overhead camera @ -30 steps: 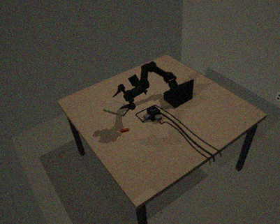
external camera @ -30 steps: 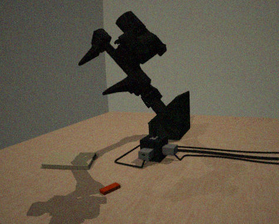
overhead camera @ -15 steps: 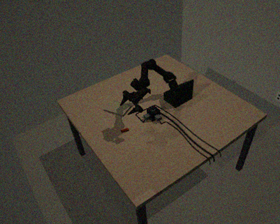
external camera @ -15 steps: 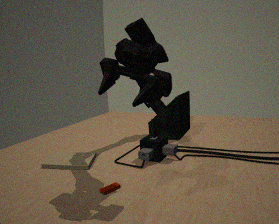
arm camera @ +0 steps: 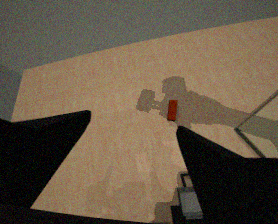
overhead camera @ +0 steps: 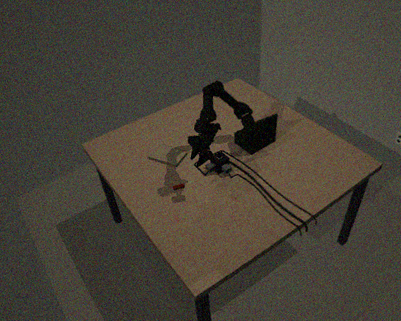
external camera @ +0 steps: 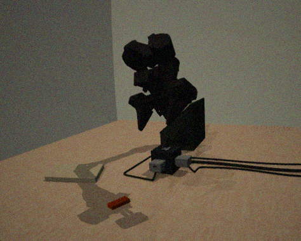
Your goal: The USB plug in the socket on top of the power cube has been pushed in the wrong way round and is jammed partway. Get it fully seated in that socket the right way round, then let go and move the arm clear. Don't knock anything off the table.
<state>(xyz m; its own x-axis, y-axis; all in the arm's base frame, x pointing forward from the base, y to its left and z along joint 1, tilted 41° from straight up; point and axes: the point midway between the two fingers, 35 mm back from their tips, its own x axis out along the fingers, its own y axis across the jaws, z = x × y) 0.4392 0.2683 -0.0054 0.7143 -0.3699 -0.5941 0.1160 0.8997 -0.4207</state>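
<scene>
Now: gripper tip 200 mm past the USB plug, 90 mm to the left of it and 100 mm above it. The rest, counted from my gripper tip: orange block: 70 mm ahead, 70 mm to the right, 190 mm below.
</scene>
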